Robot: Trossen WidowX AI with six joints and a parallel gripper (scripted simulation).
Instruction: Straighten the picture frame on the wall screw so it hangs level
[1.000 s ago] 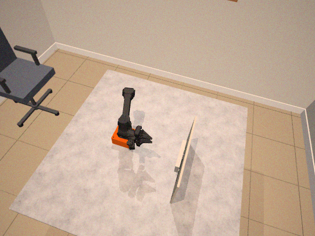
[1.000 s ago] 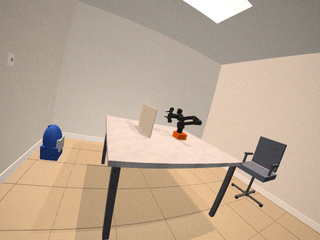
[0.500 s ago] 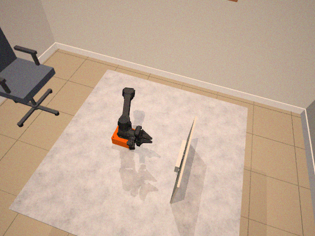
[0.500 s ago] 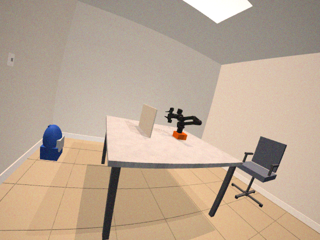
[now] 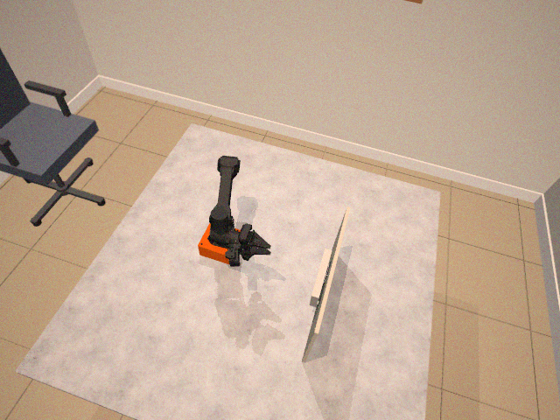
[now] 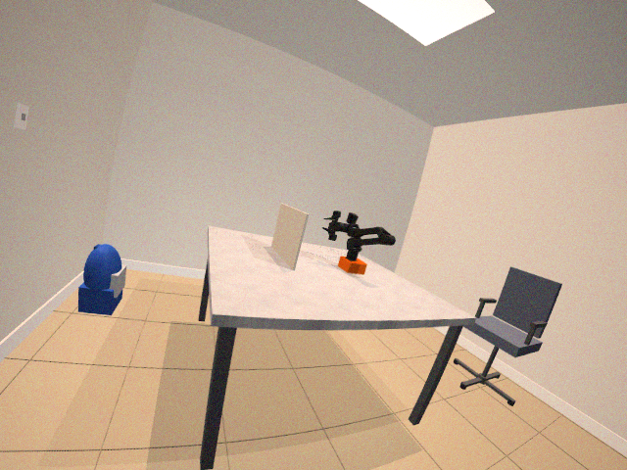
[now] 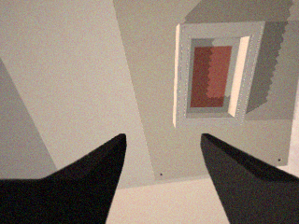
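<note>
The picture frame lies 190 mm ahead of my gripper tip, 90 mm below it and 10 mm to the right of it. From my gripper tip the other things lie so: beige wall panel: 200 mm ahead, 100 mm below, 20 mm to the right.
</note>
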